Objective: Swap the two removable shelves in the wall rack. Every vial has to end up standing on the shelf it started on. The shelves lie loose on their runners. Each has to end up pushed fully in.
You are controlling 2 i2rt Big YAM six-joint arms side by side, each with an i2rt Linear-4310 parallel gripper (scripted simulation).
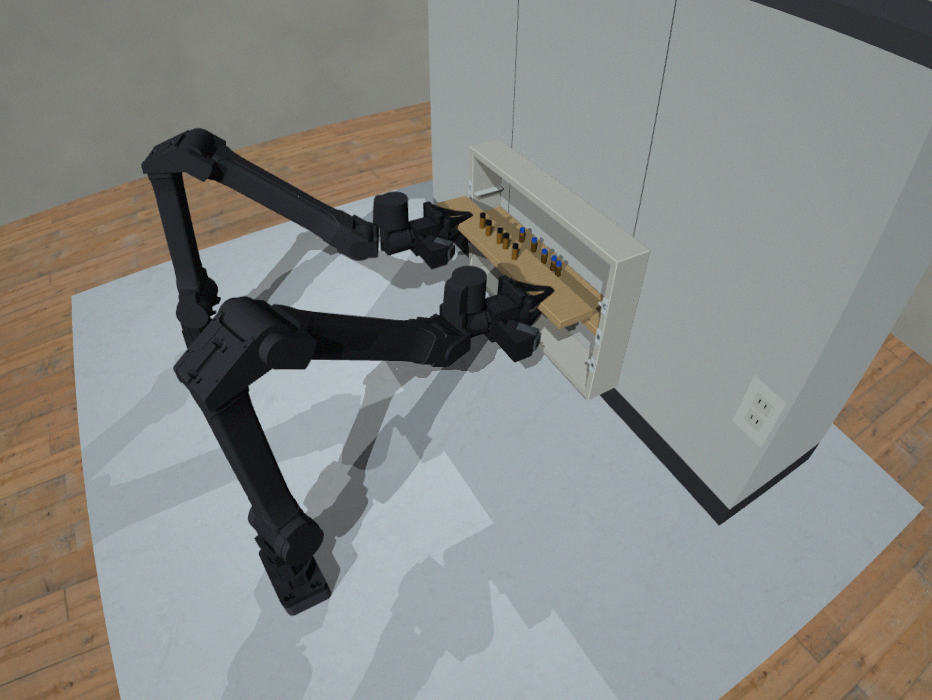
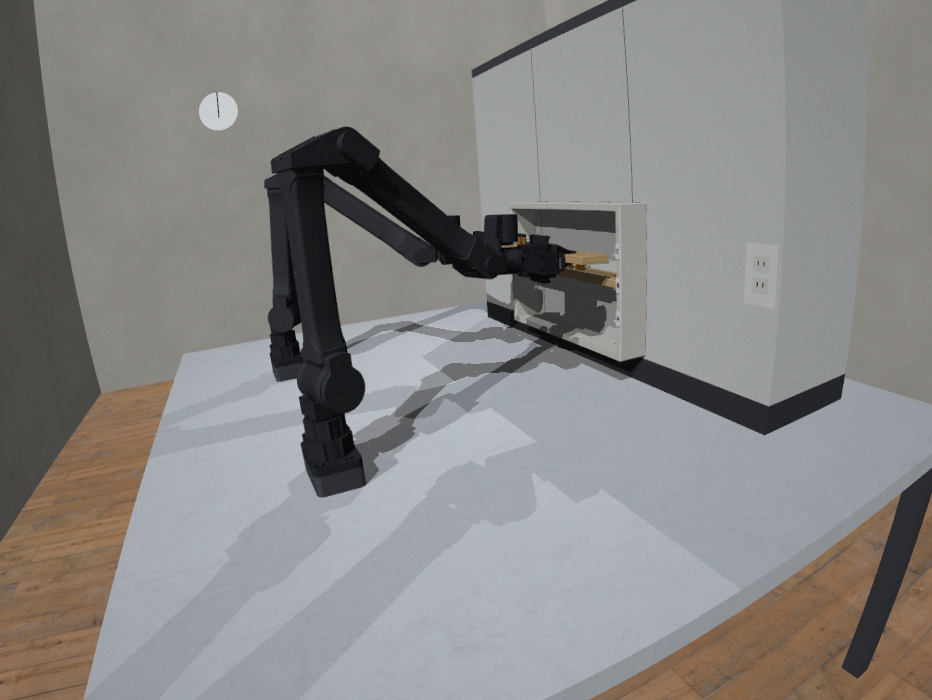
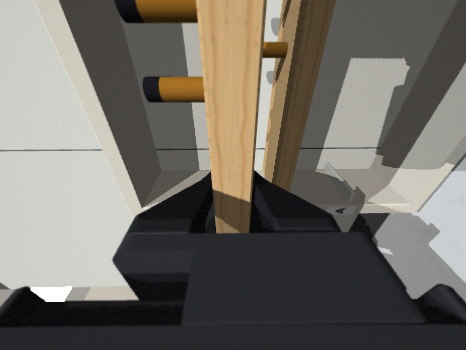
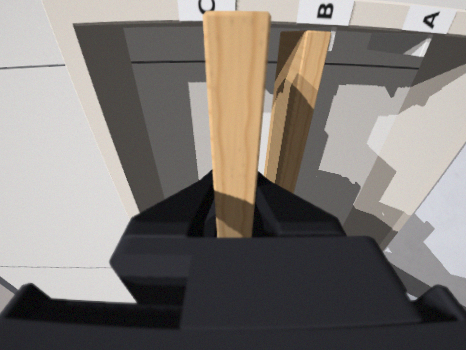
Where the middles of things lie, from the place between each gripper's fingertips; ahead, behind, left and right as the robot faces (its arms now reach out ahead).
Now: the wall rack (image 1: 627, 257) 100 mm ahead of my right hand (image 1: 551, 293), 150 mm to the left of it and 60 mm below it.
Right now the wall rack is 100 mm ahead of my left hand (image 1: 471, 217), 150 mm to the right of it and 60 mm below it.
